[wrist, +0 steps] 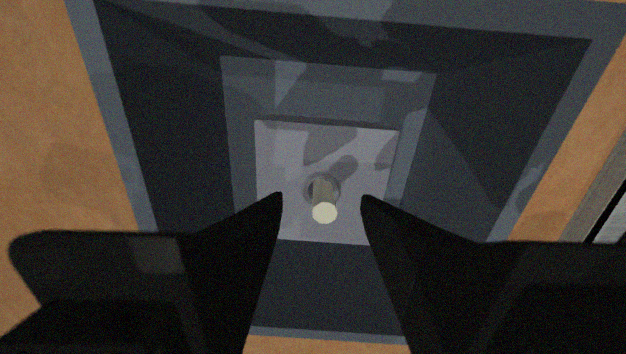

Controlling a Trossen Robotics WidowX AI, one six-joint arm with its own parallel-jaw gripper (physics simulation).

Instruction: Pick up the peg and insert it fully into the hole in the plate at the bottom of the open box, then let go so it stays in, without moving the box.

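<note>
The pale peg stands upright in the hole of the light grey plate, with its top end sticking up above the plate. Its depth in the hole is hard to tell. The plate lies at the bottom of the dark open box. The dark rim of the hole shows around the peg's lower part. My gripper is open above the plate, with one fingertip to the left and one to the right of the peg in the view, and a gap on both sides. The fingers hide parts of the box's near side.
The box's walls rise on all sides around the plate. An orange-brown table top shows left, right and below the box. A grey strip with a black edge lies at the right edge of the view.
</note>
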